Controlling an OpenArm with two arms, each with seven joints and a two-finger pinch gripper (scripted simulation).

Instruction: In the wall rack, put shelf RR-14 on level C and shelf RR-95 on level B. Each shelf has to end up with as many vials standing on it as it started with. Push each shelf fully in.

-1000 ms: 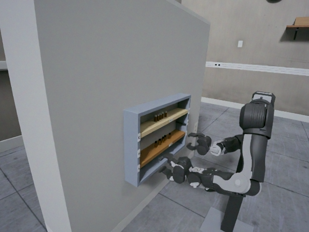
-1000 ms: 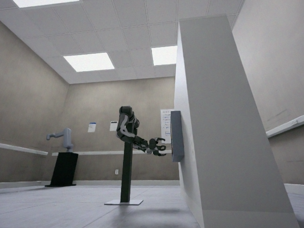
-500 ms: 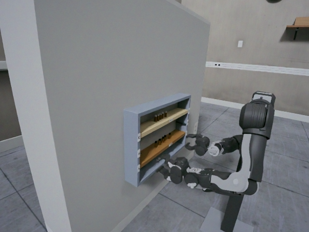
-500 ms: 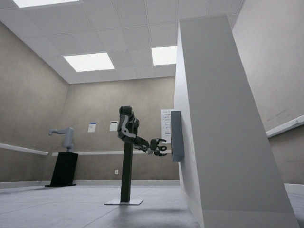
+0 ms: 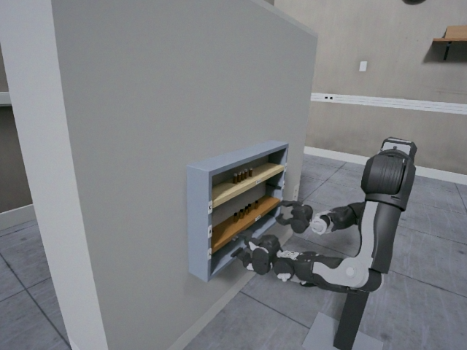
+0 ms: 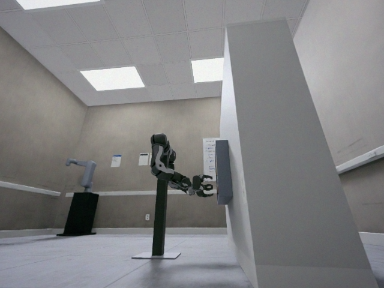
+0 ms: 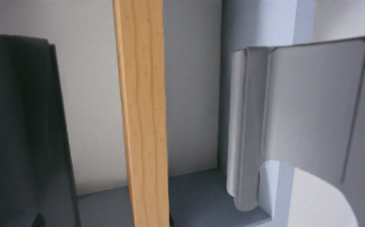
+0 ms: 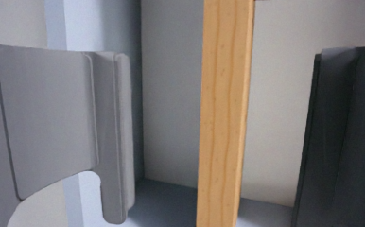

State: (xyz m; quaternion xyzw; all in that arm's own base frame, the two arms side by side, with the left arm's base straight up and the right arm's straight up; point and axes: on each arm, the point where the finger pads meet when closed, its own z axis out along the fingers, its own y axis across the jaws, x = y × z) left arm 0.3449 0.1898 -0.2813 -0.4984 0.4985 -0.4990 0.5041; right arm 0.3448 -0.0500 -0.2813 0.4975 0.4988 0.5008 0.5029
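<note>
Now: the orange-brown shelf 60 mm ahead of my right hand and 130 mm to the left of it. Also, from my right hand: pale shelf (60 mm ahead, 140 mm to the left, 150 mm above); blue-grey wall rack (80 mm ahead, 150 mm to the left, 80 mm above); grey wall (270 mm ahead, 80 mm to the left, 160 mm above).
</note>
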